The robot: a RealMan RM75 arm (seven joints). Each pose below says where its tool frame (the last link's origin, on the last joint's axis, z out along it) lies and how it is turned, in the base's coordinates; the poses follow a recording.
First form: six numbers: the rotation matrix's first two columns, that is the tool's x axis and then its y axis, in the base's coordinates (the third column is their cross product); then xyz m.
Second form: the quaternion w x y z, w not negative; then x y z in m. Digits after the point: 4 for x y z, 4 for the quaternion.
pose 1, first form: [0.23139 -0.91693 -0.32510 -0.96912 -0.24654 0.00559 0.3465 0.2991 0.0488]
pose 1, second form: [0.0990 -0.7784 0.6057 0.1318 0.3465 0.2991 0.0488]
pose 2, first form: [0.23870 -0.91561 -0.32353 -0.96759 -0.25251 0.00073 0.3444 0.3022 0.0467]
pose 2, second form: [0.1000 -0.7806 0.6031 0.1300 0.3444 0.3022 0.0467]
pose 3, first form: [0.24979 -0.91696 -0.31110 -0.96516 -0.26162 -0.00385 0.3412 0.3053 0.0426]
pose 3, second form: [0.0972 -0.7845 0.5998 0.1240 0.3412 0.3053 0.0426]
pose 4, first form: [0.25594 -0.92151 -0.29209 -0.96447 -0.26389 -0.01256 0.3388 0.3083 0.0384]
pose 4, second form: [0.0945 -0.7868 0.5993 0.1136 0.3388 0.3083 0.0384]
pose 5, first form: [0.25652 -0.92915 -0.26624 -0.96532 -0.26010 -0.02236 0.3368 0.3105 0.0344]
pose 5, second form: [0.0905 -0.7874 0.6015 0.0999 0.3368 0.3105 0.0344]
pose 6, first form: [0.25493 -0.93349 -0.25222 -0.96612 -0.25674 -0.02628 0.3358 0.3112 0.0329]
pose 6, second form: [0.0879 -0.7872 0.6033 0.0929 0.3358 0.3112 0.0329]
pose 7, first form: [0.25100 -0.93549 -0.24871 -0.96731 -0.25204 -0.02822 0.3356 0.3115 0.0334]
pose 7, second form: [0.0877 -0.7860 0.6052 0.0906 0.3356 0.3115 0.0334]
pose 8, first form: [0.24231 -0.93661 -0.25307 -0.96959 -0.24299 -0.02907 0.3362 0.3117 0.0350]
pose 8, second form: [0.0899 -0.7830 0.6086 0.0917 0.3362 0.3117 0.0350]
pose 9, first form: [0.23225 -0.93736 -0.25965 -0.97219 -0.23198 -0.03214 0.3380 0.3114 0.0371]
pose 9, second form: [0.0937 -0.7793 0.6126 0.0930 0.3380 0.3114 0.0371]
